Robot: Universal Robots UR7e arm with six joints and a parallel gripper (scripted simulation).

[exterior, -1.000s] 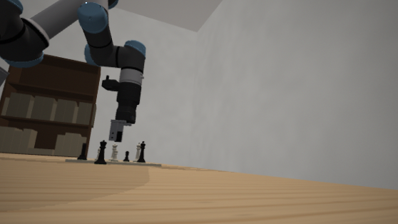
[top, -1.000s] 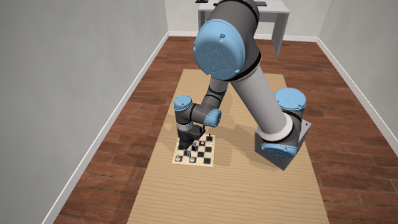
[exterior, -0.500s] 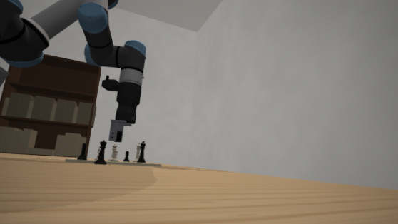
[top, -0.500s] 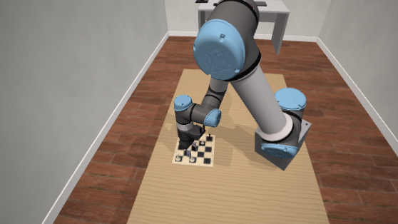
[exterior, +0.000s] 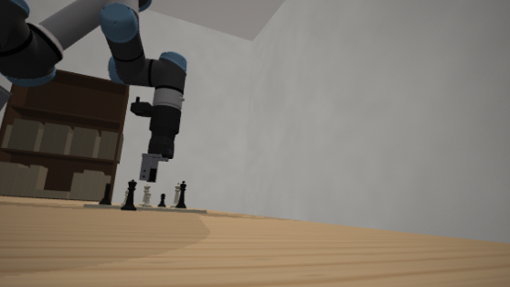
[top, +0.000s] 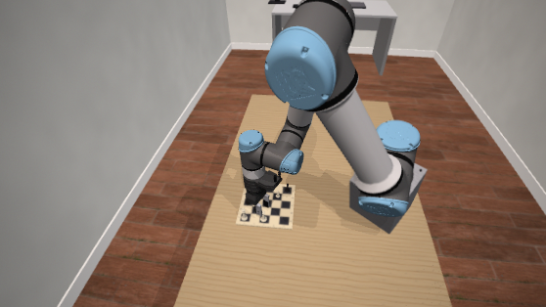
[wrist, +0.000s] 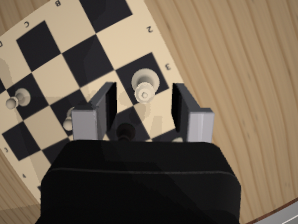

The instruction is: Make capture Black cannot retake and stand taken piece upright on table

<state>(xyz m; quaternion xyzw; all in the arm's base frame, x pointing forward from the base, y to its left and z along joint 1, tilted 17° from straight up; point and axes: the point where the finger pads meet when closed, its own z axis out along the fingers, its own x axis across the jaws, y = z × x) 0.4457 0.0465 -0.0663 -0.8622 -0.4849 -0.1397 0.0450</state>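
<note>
The black pawn is 3 cm ahead of my hand, 4 cm to the right of it and 6 cm below it. Round my hand: chessboard (1 cm behind, 8 cm to the right, 8 cm below).
</note>
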